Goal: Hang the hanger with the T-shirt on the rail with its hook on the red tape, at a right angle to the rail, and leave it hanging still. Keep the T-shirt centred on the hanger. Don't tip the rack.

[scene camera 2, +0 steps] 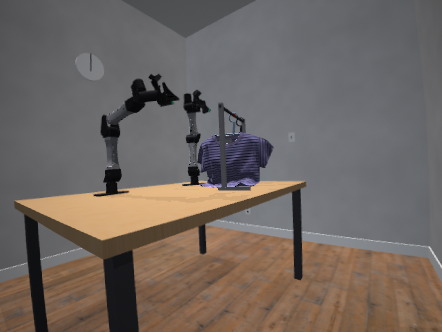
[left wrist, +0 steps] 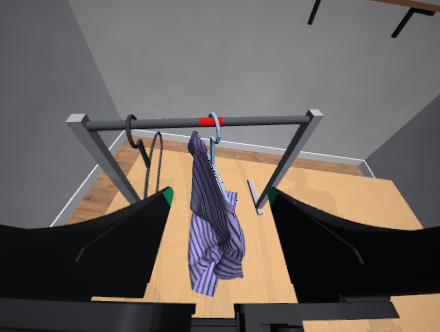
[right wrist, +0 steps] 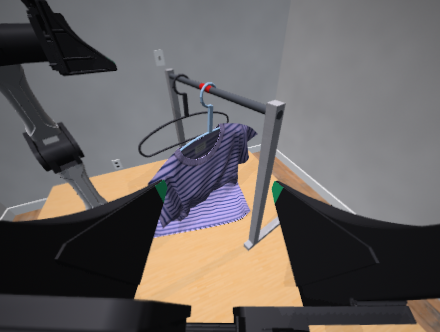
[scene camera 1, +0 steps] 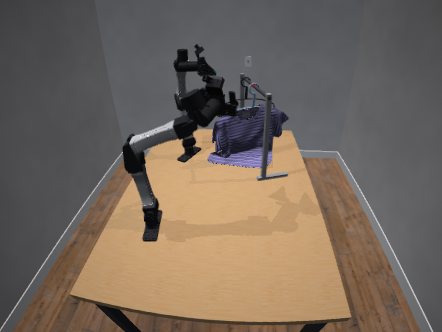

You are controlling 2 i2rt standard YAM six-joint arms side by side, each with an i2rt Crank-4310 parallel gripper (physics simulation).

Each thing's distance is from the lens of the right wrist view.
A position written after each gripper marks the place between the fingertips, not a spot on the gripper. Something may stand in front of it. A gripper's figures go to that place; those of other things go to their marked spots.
left gripper [right wrist: 116,66]: 48 cm
right gripper [right wrist: 219,183]: 15 cm
grey rack [right wrist: 274,110]: 36 cm
